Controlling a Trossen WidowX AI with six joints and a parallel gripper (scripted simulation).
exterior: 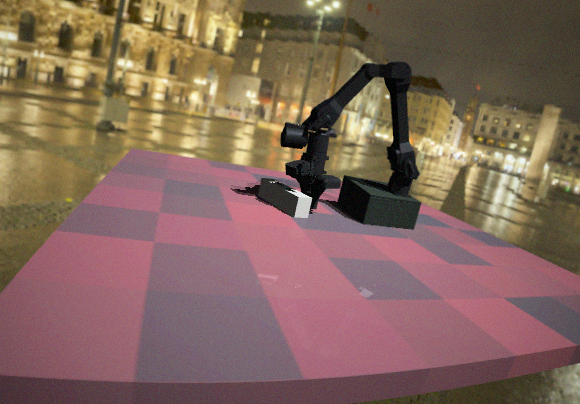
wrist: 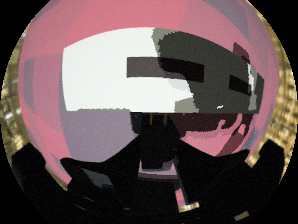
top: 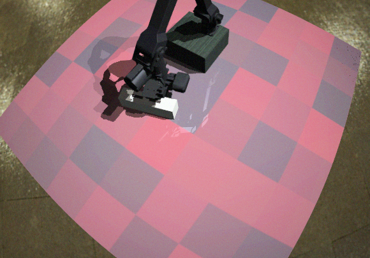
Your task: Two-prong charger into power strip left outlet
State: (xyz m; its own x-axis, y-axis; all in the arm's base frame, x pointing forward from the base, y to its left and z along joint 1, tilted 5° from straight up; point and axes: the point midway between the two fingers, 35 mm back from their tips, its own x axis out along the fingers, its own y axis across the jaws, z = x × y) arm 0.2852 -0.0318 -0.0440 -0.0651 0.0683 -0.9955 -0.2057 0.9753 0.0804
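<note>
My gripper tip is now 20 mm short of the charger and 10 mm below it.
</note>
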